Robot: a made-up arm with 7 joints.
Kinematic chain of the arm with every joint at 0, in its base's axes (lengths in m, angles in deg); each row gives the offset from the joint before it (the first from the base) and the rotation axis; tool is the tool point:
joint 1: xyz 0 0 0.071 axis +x
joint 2: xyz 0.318 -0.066 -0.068 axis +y
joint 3: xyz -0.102 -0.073 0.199 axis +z
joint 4: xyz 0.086 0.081 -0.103 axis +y
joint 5: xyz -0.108 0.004 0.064 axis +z
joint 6: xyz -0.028 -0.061 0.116 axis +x
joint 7: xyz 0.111 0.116 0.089 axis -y
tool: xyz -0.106 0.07 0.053
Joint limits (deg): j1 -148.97..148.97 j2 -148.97..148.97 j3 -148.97..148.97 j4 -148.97..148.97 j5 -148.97..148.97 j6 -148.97..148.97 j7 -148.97..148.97
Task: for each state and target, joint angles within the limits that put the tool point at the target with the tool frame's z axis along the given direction. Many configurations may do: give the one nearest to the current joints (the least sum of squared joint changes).
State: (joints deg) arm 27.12 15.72 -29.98 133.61 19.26 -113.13 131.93
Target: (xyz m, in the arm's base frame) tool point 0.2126 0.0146 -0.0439 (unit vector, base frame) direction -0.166 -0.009 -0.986
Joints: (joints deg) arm 49.85 25.13 -16.56 148.97 51.74 -146.88 148.97
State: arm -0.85 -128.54 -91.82 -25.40 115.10 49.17 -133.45
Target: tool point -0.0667 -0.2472 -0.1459 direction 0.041 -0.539 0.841
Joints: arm -6.32 -148.97 -141.13 -41.02 75.62 42.16 -142.79
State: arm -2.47 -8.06 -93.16 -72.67 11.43 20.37 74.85
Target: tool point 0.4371 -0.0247 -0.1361 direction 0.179 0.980 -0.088
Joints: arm 34.00 0.37 -124.35 -85.72 31.38 -9.25 46.04
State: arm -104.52 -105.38 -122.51 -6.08 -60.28 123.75 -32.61
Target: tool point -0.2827 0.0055 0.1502 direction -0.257 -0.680 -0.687
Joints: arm -105.20 -69.79 -139.33 33.35 -69.15 91.60 -59.89
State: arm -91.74 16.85 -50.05 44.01 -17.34 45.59 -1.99
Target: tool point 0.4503 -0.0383 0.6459 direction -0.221 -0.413 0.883
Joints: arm -51.68 -2.99 -63.15 64.19 -9.32 37.04 -12.38
